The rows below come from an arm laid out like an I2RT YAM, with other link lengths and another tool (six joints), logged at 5 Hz.
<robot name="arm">
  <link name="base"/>
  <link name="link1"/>
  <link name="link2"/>
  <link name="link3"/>
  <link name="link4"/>
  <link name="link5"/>
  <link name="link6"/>
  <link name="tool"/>
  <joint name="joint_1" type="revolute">
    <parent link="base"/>
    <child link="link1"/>
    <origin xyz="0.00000 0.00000 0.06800" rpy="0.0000 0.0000 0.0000"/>
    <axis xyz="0 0 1"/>
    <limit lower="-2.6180" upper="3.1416"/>
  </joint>
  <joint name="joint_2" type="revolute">
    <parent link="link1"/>
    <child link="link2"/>
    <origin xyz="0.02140 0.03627 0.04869" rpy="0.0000 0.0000 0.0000"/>
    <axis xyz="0 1 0"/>
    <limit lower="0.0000" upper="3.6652"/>
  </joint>
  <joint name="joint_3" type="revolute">
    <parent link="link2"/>
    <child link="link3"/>
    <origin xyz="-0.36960 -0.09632 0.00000" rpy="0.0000 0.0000 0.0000"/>
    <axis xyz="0 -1 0"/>
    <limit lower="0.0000" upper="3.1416"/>
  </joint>
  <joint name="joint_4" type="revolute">
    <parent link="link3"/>
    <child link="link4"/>
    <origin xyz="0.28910 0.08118 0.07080" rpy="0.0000 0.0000 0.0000"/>
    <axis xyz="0 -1 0"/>
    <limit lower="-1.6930" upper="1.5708"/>
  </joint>
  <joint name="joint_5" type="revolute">
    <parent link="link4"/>
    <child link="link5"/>
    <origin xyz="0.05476 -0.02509 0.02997" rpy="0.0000 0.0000 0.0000"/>
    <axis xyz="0 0 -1"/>
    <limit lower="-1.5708" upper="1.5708"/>
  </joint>
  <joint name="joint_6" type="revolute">
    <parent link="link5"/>
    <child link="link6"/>
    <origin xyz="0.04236 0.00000 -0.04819" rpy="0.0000 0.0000 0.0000"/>
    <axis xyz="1 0 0"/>
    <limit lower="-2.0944" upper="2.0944"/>
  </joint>
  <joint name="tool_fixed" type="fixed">
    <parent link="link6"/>
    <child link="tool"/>
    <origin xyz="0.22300 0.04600 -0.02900" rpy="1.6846 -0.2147 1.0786"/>
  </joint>
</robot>
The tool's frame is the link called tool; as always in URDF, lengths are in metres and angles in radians.
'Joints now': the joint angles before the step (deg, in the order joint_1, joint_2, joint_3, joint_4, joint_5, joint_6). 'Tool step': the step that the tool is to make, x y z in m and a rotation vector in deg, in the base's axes. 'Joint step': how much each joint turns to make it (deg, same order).
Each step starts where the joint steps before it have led.
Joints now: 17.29 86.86 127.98 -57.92 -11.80 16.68
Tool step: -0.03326 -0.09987 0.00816 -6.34 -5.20 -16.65
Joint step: -0.94 -10.84 -6.87 -0.98 17.15 -3.15
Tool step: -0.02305 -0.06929 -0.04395 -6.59 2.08 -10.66
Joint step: -2.04 -7.73 -10.96 0.08 9.85 -3.36
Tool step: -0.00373 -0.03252 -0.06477 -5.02 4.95 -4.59
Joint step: -2.22 -4.43 -12.35 2.78 3.49 -2.87
